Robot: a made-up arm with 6 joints.
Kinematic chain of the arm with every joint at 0, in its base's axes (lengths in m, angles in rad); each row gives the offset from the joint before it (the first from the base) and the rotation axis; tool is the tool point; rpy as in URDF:
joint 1: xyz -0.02 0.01 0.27 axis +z
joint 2: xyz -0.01 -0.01 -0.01 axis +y
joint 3: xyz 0.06 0 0.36 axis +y
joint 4: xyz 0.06 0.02 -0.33 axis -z
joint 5: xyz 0.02 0 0.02 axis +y
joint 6: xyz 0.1 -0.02 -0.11 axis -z
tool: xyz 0.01 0.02 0.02 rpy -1.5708 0 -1.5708
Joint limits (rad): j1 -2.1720..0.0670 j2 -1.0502..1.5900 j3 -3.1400..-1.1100 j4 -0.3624..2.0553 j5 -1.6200..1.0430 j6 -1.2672..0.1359
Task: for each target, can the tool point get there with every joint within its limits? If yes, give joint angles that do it. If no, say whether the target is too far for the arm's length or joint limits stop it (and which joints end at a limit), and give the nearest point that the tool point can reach.
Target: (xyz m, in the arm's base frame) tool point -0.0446 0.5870 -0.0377
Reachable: no: joint limits stop it (at a limit: joint 2, joint 3, joint 6) | nearest point -0.0454 0.6051 0.4323 | short by 0.470 m
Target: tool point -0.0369 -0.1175 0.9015
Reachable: yes | joints -0.5002 -0.3252 -2.0015 1.1113 -1.0248 -0.7269
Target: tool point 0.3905 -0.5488 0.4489
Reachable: yes | joints -0.9701 0.7156 -1.7196 -0.0870 -0.2057 -0.7417
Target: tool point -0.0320 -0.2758 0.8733
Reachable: yes | joints -1.2744 -0.3159 -1.6413 1.1647 0.0523 -0.4575
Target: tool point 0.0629 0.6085 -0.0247
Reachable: no: joint limits stop it (at a limit: joint 2, joint 3, joint 6) | nearest point 0.0626 0.6062 0.4322 | short by 0.457 m
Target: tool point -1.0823 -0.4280 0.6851
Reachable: no: too far | nearest point -0.7227 -0.1291 0.6096 | short by 0.474 m
